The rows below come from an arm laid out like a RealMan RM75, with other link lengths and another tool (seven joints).
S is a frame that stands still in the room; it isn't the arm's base.
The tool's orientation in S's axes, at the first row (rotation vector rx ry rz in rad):
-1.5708, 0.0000, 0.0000
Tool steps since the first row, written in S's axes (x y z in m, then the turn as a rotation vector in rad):
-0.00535, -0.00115, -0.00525, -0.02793, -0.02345, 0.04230
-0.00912, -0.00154, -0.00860, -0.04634, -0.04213, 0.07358
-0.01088, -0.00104, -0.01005, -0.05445, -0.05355, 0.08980
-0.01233, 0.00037, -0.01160, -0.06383, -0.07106, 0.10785
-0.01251, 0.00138, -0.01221, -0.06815, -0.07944, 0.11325
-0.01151, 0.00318, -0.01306, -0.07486, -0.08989, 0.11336
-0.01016, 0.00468, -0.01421, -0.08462, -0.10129, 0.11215
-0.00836, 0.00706, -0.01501, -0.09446, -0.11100, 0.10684
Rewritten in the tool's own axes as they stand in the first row. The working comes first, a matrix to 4 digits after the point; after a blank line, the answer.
The tool's axes in the first row as the columns of a matrix, in S's axes (used below as rounded here):
1.0000, 0.0000, 0.0000
0.0000, 0.0000, 1.0000
0.0000, -1.0000, 0.0000

-0.00535, 0.00525, -0.00115, -0.02793, -0.04230, -0.02345
-0.00912, 0.00860, -0.00154, -0.04634, -0.07358, -0.04213
-0.01088, 0.01005, -0.00104, -0.05445, -0.08980, -0.05355
-0.01233, 0.01160, 0.00037, -0.06383, -0.10785, -0.07106
-0.01251, 0.01221, 0.00138, -0.06815, -0.11325, -0.07944
-0.01151, 0.01306, 0.00318, -0.07486, -0.11336, -0.08989
-0.01016, 0.01421, 0.00468, -0.08462, -0.11215, -0.10129
-0.00836, 0.01501, 0.00706, -0.09446, -0.10684, -0.11100

